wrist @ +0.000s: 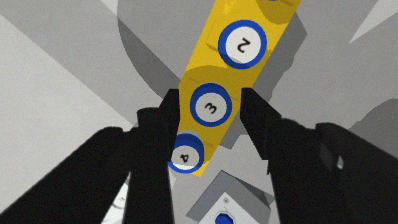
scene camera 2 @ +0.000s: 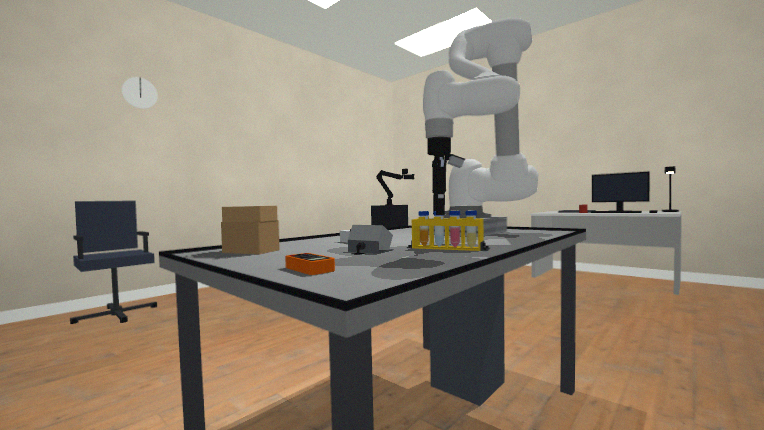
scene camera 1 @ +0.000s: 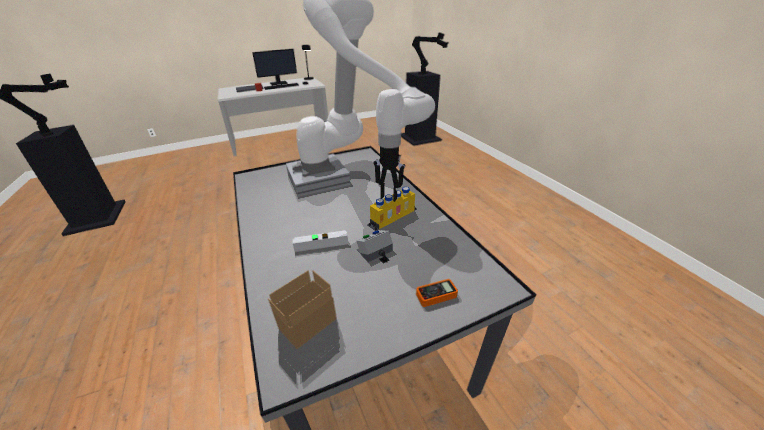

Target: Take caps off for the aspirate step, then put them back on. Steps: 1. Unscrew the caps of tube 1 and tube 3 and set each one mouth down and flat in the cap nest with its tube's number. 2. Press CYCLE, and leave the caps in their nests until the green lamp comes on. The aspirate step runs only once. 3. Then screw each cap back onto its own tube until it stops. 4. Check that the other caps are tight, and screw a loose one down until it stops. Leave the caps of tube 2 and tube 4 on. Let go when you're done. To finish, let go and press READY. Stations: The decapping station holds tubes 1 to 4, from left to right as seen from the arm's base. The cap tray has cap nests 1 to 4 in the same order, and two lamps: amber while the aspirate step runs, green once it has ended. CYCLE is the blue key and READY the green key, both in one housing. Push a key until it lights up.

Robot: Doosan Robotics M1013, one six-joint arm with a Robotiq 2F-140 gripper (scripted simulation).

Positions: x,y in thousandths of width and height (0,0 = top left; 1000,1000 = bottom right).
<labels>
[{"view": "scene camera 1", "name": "gripper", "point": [509,462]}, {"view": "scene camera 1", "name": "cardboard box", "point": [417,724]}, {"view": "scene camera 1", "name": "grey key housing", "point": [493,571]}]
</labels>
